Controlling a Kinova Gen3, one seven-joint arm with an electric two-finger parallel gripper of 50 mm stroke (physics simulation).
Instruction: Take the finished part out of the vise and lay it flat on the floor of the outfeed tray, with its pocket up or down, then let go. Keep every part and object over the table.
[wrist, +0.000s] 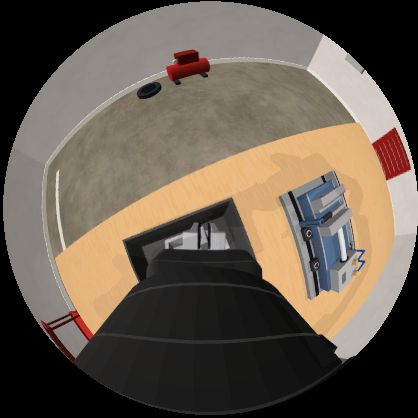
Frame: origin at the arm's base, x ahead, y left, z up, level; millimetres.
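Seen in the pictures: gripper, fingertip midpoint: (203, 231).
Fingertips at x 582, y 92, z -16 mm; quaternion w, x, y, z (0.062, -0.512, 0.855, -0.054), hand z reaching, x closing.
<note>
A point is followed by its place in that frame.
My gripper (203, 231) @(x 582, y 92, z -16 mm) is shut on the finished part (191, 240), a light grey block that shows on both sides of the two dark fingers. The part is within the outline of the dark outfeed tray (232, 215) @(x 583, y 37, z -115 mm). Its height above the tray floor and which way its pocket faces cannot be told, as the black gripper body hides its near side. Another pale piece (171, 244) @(x 585, y 137, z -22 mm) shows at the left of the part, partly hidden. The blue and grey vise (325, 242) @(x 427, y -120, z -89 mm) stands on the right, with no part seen between its jaws.
The wooden table (270, 200) @(x 572, y -62, z -149 mm) extends around the tray and the vise. The table's far edge runs beyond the tray, with concrete floor past it. A red compressor (188, 67) and a black tyre (149, 90) are on the floor. A red frame (82, 325) shows at lower left.
</note>
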